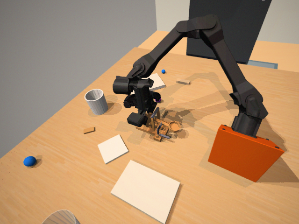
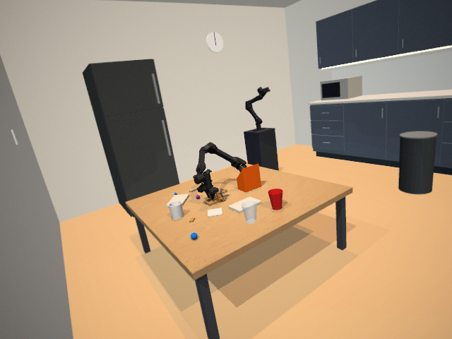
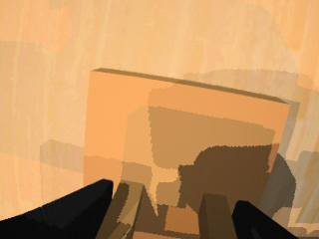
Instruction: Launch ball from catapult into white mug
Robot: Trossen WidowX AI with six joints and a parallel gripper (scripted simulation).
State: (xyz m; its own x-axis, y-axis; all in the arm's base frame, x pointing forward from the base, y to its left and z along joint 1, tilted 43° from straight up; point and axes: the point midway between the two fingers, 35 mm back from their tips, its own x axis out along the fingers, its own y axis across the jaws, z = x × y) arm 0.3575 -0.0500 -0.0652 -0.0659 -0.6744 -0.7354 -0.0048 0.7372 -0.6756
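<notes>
The purple ball is 160 mm to the right of my gripper tip, 30 mm ahead of it and 20 mm below it. The rest, counted from my gripper tip: wooden catapult 70 mm behind, 20 mm to the left, 20 mm above; white mug 280 mm ahead; clear cup 460 mm to the left, 10 mm behind.
</notes>
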